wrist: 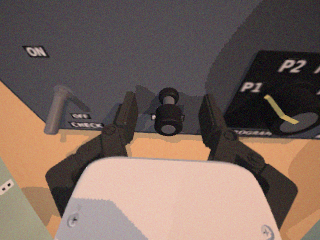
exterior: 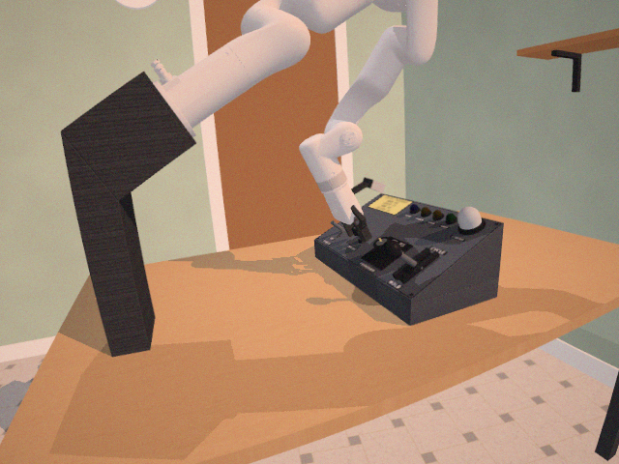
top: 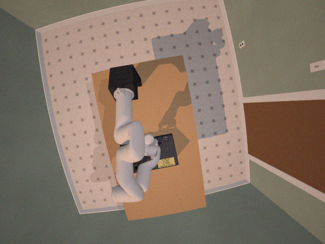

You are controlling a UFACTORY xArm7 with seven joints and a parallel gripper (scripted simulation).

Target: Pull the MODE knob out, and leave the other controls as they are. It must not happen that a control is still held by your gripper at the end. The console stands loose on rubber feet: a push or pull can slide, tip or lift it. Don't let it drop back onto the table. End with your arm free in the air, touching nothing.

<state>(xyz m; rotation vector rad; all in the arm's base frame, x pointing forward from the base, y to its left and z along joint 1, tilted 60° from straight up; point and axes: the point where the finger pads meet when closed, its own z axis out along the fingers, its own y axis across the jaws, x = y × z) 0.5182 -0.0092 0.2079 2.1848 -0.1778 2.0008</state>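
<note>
The black mode knob is right at my hand. From my hand the other things lie so: dark grey console: 70 mm to the right, 30 mm below, 10 mm ahead; program dial: 100 mm to the right, 30 mm behind, 10 mm below; check toggle: 110 mm to the left, 40 mm ahead, 10 mm below.
</note>
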